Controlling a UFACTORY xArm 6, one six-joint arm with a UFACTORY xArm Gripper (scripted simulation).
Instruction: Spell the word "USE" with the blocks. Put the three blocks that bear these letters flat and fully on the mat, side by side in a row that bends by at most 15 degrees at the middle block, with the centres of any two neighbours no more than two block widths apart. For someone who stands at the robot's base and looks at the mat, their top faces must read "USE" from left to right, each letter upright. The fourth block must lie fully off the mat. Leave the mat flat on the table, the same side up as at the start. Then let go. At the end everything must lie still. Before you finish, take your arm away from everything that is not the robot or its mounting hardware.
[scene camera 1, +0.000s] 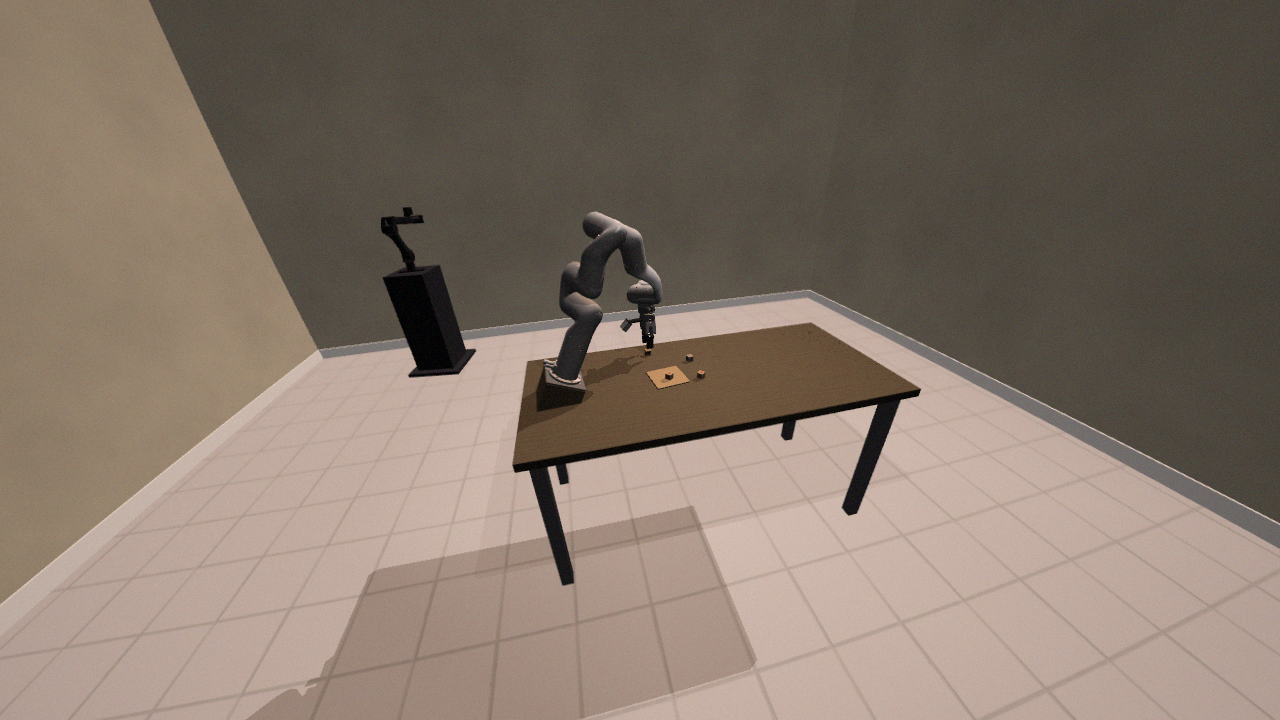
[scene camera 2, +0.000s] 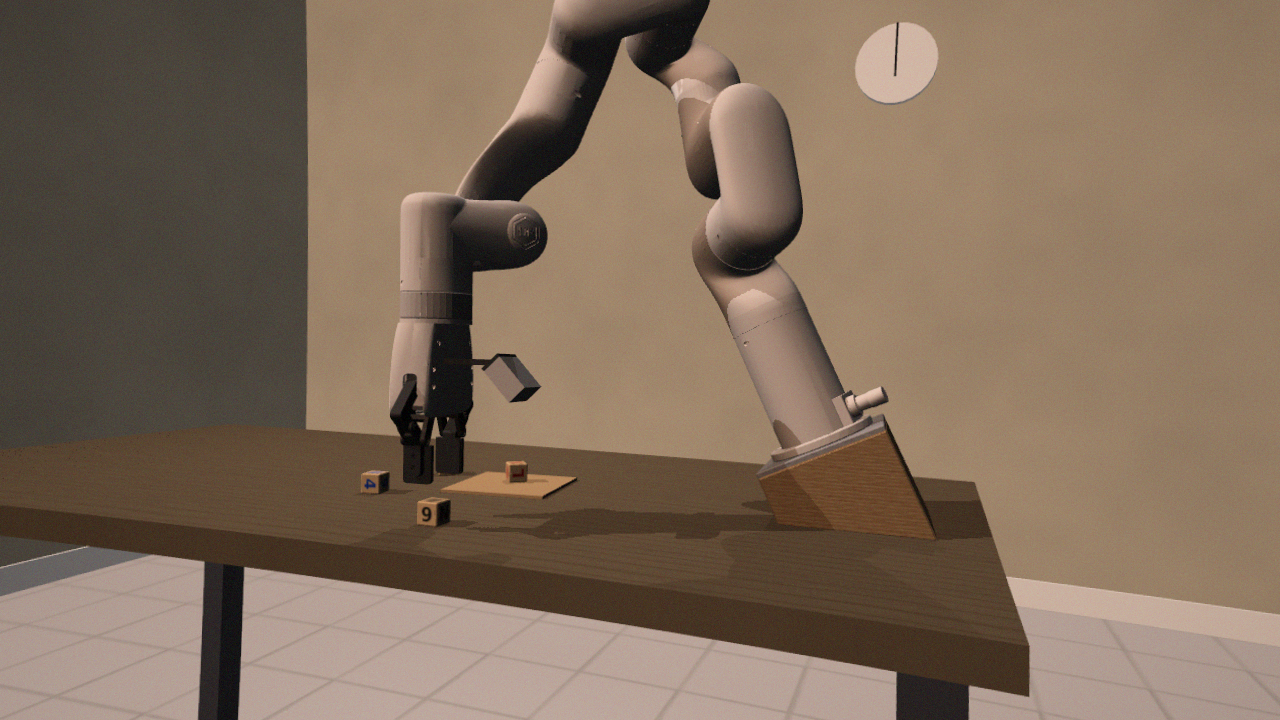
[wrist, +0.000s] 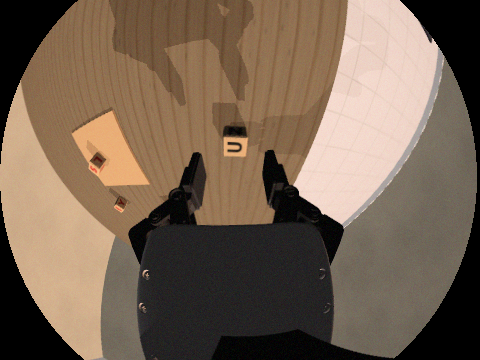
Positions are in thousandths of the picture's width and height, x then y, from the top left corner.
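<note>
Through scene camera 2 I see a tan mat (scene camera 2: 382, 672) and my own gripper (scene camera 2: 339, 665). The wrist view gives me both again, with the mat in the wrist view (wrist: 218, 376) and my gripper in the wrist view (wrist: 486, 451).
</note>
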